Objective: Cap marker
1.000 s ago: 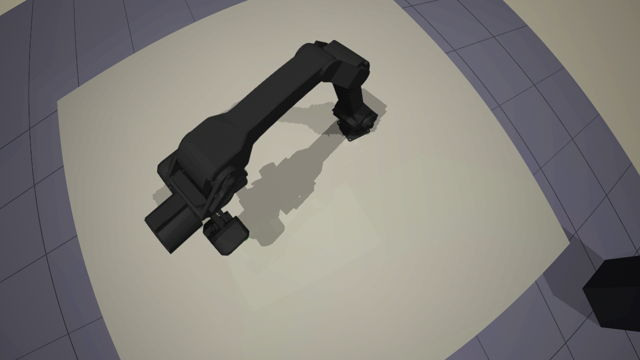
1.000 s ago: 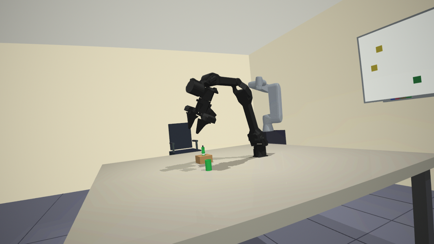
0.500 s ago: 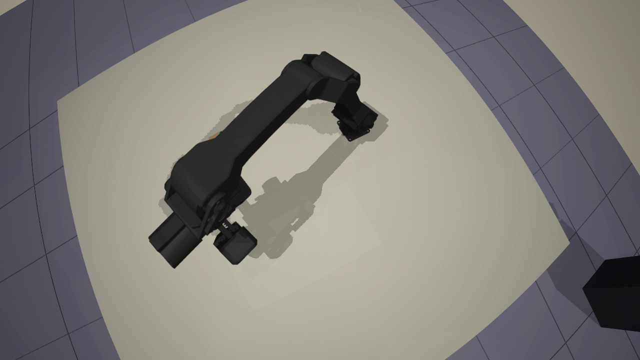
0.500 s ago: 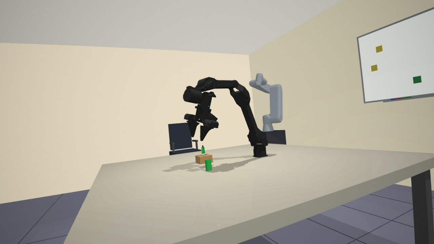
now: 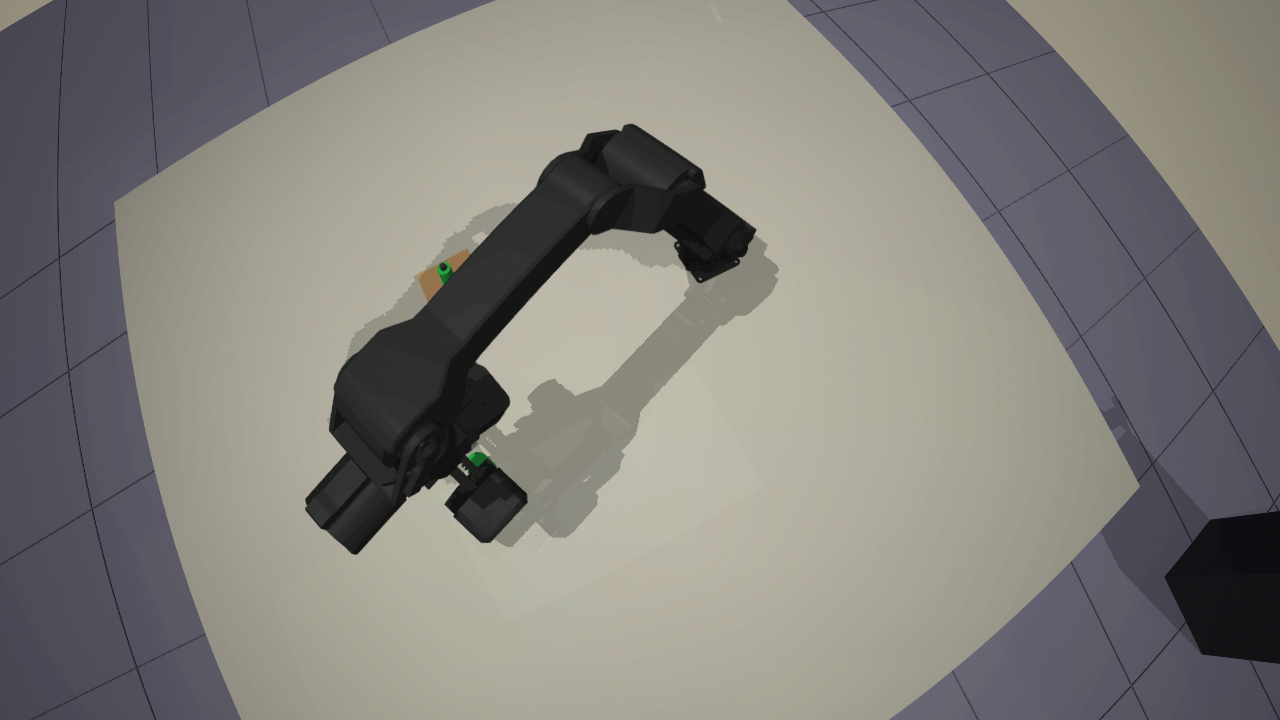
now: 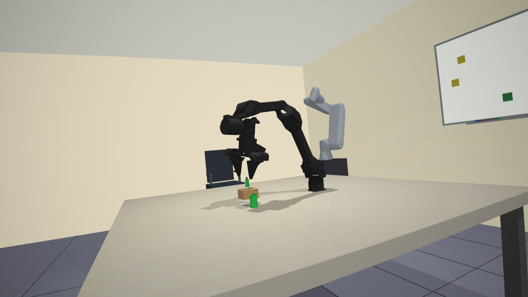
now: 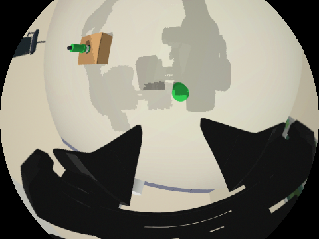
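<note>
Right now the green cap is 2 cm behind my gripper tip, 1 cm to the left of it and 9 cm below it. Also, from my gripper tip: green marker (9 cm behind, 21 cm to the right, 4 cm below); then brown holder block (9 cm behind, 21 cm to the right, 9 cm below).
</note>
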